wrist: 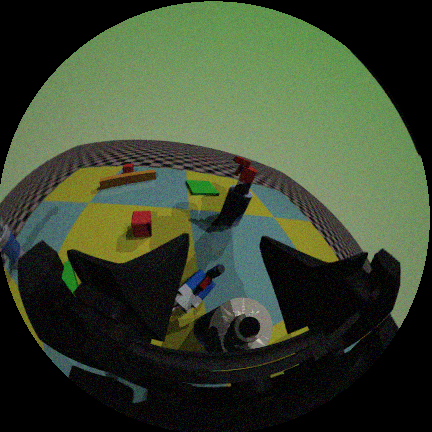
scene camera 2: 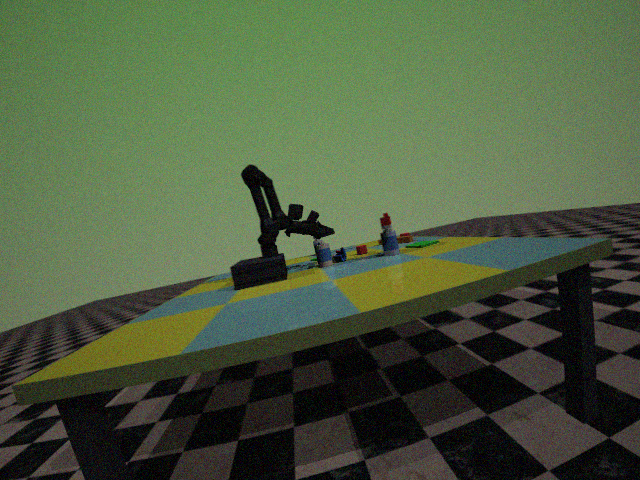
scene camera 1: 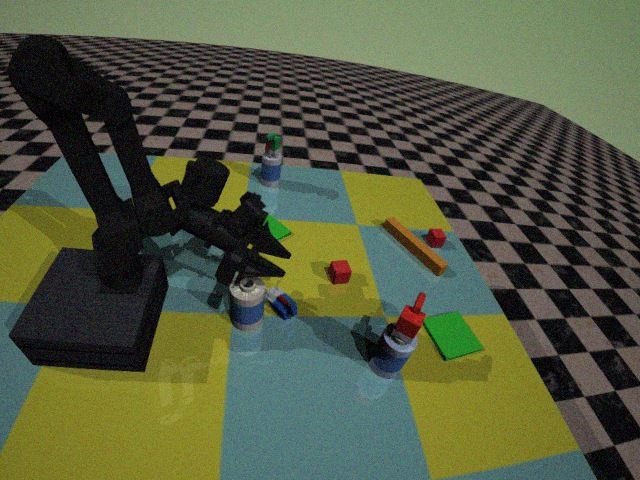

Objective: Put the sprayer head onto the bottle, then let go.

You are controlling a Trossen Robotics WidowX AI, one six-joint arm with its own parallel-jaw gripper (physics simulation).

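Places are measured from the arm's base along level axes (x ahead, y left, z up), in metres.
Where they show: gripper, between the fingertips: (wrist: 225, 240) (scene camera 2: 334, 231) (scene camera 1: 287, 265); arm's base, origin of its link: (scene camera 2: 269, 256) (scene camera 1: 121, 279).
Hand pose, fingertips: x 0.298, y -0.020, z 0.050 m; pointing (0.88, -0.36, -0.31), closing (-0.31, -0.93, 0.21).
Each offset is from my fingertips to the top centre of the thing. "*": to the spot under its first point.
The blue sprayer head {* dx -0.001, dy -0.003, dz -0.105 m} (scene camera 1: 282, 303) (scene camera 2: 340, 254) (wrist: 199, 289), with a white collar and a red part, lies on the table right beside the open bottle. The bottle {dx -0.070, dy -0.009, dz -0.034 m} (scene camera 1: 247, 310) (scene camera 2: 323, 254) (wrist: 231, 320) stands upright, white with a blue band, and its dark neck opening shows at the top with no head on it. My gripper (scene camera 1: 287, 263) (scene camera 2: 332, 231) (wrist: 225, 240) is open and empty, above and behind the bottle; in the wrist view the sprayer head and the bottle top show below, between the fingers. The sprayer head's underside is hidden.
A bottle with a red head {dx +0.190, dy -0.136, dz +0.033 m} (scene camera 1: 390, 354) (scene camera 2: 390, 242) (wrist: 235, 205) stands ahead; a green-headed bottle {dx +0.013, dy +0.512, dz +0.033 m} (scene camera 1: 270, 169) stands at the back. Red cubes {dx +0.145, dy +0.092, dz -0.099 m} (scene camera 1: 340, 272) {dx +0.471, dy +0.212, dz -0.099 m} (scene camera 1: 435, 238), an orange bar {dx +0.388, dy +0.189, dz -0.108 m} (scene camera 1: 413, 245) and green plates {dx +0.362, dy -0.096, dz -0.130 m} (scene camera 1: 452, 335) {dx -0.017, dy +0.266, dz -0.130 m} (scene camera 1: 278, 228) lie around on the checkered table.
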